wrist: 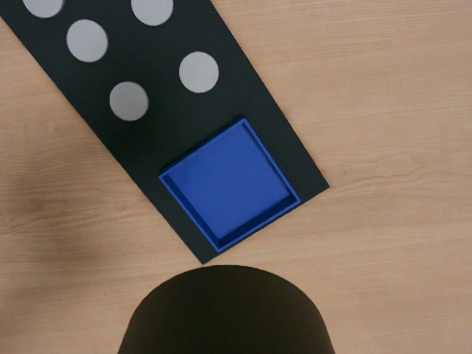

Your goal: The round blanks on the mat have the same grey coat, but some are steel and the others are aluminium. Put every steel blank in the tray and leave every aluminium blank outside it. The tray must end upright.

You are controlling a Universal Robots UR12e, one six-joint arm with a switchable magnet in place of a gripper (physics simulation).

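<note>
Several round grey blanks lie on the dark mat (280, 145) in the wrist view. One blank (199, 72) and another blank (129, 101) lie closest to the tray. A further blank (87, 41) lies up and to the left. A blank (152, 10) and a blank (44, 6) are cut off by the top edge. Their coats look alike; steel or aluminium cannot be told by eye. The blue square tray (230, 180) sits upright and empty on the mat's near end. My magnet (226, 310) shows as a dark shape at the bottom; its underside is hidden.
The mat runs from the top left to its end just below the tray. A light wooden table top (390, 125) lies on both sides of it. A soft shadow falls on the wood at the left.
</note>
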